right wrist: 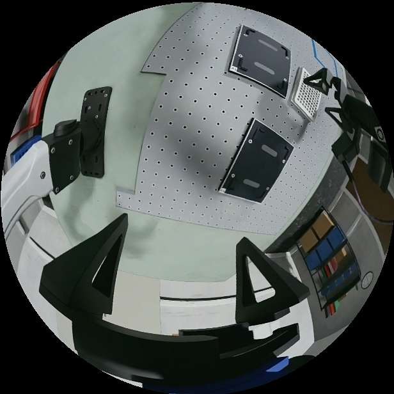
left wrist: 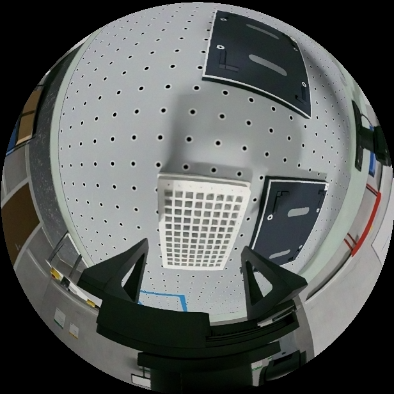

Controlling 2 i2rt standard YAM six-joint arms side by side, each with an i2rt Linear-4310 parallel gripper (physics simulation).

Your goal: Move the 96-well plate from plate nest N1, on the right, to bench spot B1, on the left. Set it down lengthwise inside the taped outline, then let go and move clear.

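The white 96-well plate lies on the grey perforated board, outside both dark nests and beside one of them. My left gripper is open, its fingertips apart near one end of the plate; whether either finger touches it I cannot tell. A blue taped outline shows in part beyond the plate, partly hidden by the gripper in the left wrist view. My right gripper is open and empty, away from the plate. Which nest is N1 I cannot read.
One dark nest is close beside the plate. The other dark nest stands farther from it. A black mounting plate with a white arm part is at the left in the right wrist view.
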